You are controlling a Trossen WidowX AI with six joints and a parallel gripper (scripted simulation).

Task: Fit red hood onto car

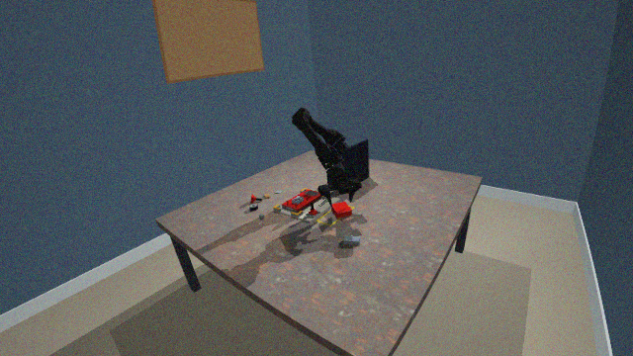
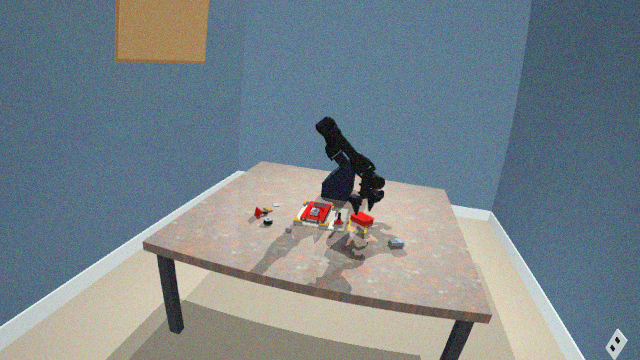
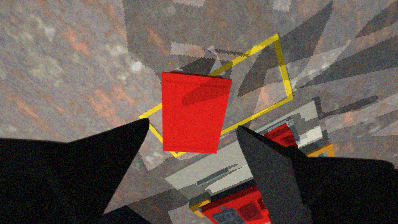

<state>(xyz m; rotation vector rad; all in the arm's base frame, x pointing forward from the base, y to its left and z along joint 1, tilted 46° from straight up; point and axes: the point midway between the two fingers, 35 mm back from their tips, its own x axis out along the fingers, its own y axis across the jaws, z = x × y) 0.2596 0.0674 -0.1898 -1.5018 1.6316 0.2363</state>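
Right now my gripper tip is 30 mm above the red hood. Round my gripper tip: grey engine block: 90 mm ahead, 200 mm to the right, 20 mm below; then white jig: 60 mm ahead, 190 mm to the right, 30 mm below.
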